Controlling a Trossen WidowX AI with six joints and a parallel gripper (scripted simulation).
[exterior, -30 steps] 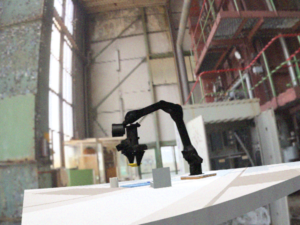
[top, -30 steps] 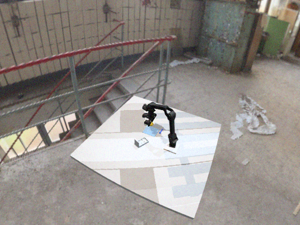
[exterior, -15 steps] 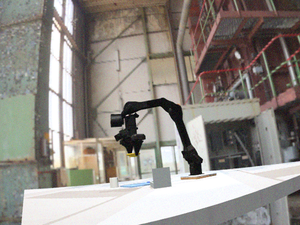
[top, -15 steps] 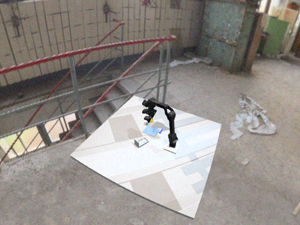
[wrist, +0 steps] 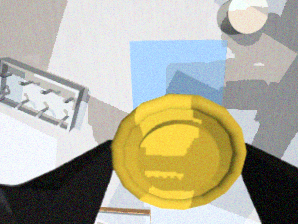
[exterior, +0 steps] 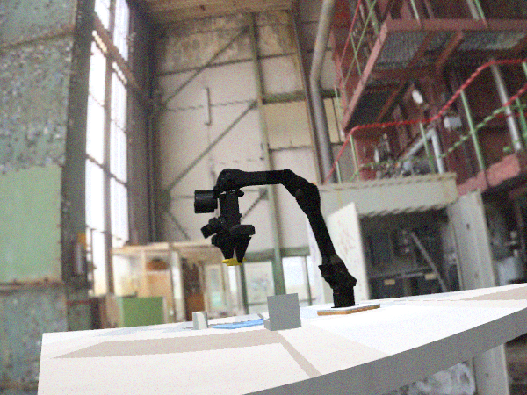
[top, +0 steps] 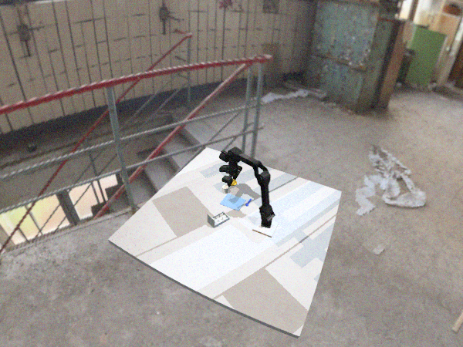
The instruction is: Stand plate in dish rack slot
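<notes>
Right now my gripper tip is 20 cm to the right of the grey dish rack, 15 cm above it and 2 cm short of it. From my gripper tip the other things lie so: yellow plate 1 cm above; then pale cylinder 15 cm below, 10 cm to the right, 7 cm ahead; then blue mat 18 cm below, 2 cm behind, 1 cm to the right.
</notes>
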